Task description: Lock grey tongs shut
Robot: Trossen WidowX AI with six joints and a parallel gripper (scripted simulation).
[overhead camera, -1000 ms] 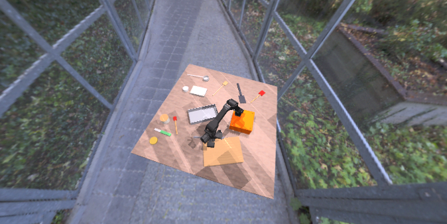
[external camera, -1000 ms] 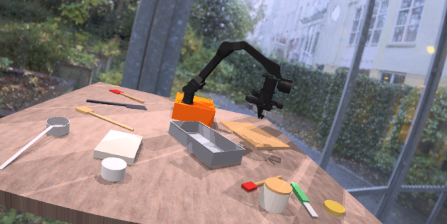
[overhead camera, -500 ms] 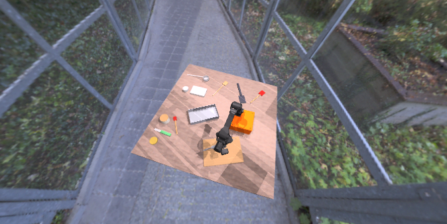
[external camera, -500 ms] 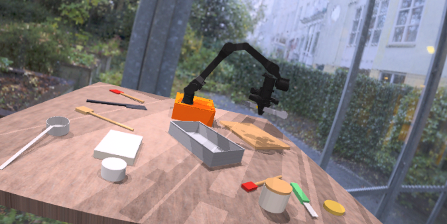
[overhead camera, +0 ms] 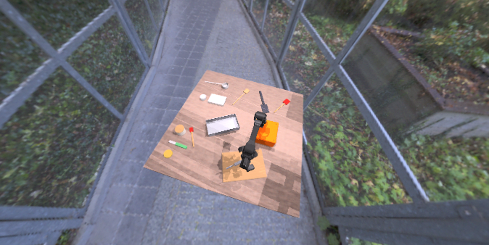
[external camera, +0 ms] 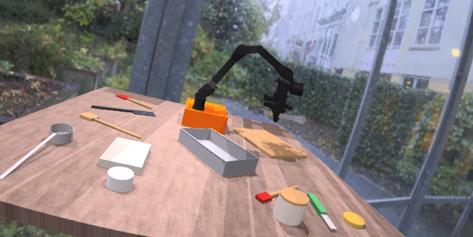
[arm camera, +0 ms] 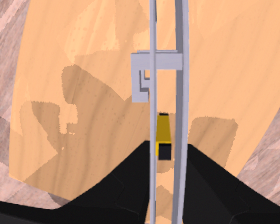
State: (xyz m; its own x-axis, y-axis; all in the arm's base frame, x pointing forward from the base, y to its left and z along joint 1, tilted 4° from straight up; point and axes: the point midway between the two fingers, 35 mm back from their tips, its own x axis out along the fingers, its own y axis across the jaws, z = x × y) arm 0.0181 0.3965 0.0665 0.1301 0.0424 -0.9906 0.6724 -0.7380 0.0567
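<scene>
The wooden board is 1 cm to the right of my gripper tip and 11 cm below it. The rest, counted from my gripper tip: green-handled knife (62 cm ahead, 6 cm to the left, 11 cm below); lidded jar (66 cm ahead, 6 cm to the right, 9 cm below); grey roasting tin (32 cm ahead, 28 cm to the right, 9 cm below).
</scene>
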